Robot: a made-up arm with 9 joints. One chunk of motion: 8 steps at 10 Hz.
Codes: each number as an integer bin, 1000 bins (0 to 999) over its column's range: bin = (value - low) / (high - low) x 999, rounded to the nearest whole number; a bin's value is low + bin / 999 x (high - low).
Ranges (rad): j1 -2.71..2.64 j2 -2.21..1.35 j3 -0.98..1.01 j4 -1..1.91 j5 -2.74..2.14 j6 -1.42..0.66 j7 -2.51..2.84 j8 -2.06..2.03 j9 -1.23..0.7
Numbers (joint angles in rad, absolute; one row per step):
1: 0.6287 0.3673 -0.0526 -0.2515 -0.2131 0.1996 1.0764 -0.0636 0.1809
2: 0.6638 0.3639 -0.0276 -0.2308 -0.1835 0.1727 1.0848 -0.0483 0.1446
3: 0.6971 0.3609 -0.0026 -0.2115 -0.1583 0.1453 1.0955 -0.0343 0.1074
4: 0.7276 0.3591 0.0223 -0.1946 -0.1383 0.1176 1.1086 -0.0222 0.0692
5: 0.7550 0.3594 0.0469 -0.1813 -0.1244 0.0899 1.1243 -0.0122 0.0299
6: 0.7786 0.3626 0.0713 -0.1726 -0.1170 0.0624 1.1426 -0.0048 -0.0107
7: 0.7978 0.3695 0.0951 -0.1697 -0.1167 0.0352 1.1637 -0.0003 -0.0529
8: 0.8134 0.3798 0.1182 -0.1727 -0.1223 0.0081 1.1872 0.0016 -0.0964
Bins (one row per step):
1: 623 723 466 257 517 778 670 488 730
2: 630 722 478 264 523 765 671 491 712
3: 636 721 491 271 529 752 673 495 692
4: 642 721 503 276 533 738 676 498 672
5: 647 721 516 281 535 725 679 500 652
6: 651 722 528 284 537 712 682 502 631
7: 655 724 540 285 537 699 686 503 609
8: 658 727 551 284 536 686 690 504 587

